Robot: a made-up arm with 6 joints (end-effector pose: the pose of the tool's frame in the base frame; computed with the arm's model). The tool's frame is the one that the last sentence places. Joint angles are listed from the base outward.
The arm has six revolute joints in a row. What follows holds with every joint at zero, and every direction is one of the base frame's.
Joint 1 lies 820.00 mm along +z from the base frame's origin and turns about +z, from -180.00 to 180.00 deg.
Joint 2 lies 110.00 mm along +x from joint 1 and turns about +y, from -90.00 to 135.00 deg.
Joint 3 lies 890.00 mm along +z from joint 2 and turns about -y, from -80.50 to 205.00 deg.
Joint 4 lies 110.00 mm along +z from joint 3 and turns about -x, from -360.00 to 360.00 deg.
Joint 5 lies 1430.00 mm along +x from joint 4 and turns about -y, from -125.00 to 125.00 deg.
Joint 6 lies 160.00 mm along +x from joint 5 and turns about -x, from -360.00 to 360.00 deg.
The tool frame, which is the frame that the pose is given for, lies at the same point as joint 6; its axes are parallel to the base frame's.
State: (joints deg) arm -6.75 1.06 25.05 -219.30 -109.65 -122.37
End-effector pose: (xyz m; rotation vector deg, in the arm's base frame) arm 1.2715 -0.2466 2.4764 -0.12 -93.85 -92.86
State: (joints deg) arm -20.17 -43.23 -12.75 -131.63 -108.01 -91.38
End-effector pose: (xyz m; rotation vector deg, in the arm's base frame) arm 0.5866 -0.0943 2.3506 101.32 120.72 70.48
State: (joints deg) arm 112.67 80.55 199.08 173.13 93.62 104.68
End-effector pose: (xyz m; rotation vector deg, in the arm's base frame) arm -0.1534 0.3178 2.2368 66.69 62.76 114.70
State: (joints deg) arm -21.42 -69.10 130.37 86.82 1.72 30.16
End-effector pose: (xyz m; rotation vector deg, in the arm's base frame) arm -2.0311 0.8020 0.5036 -6.13 82.33 125.64
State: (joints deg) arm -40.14 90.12 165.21 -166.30 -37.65 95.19
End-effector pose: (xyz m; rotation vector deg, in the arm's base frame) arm 0.9342 -0.7575 2.3751 6.76 -91.19 43.43
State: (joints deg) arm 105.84 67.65 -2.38 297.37 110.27 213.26
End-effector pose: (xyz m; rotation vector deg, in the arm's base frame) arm -0.3005 1.5476 -0.0723 163.53 46.18 46.59
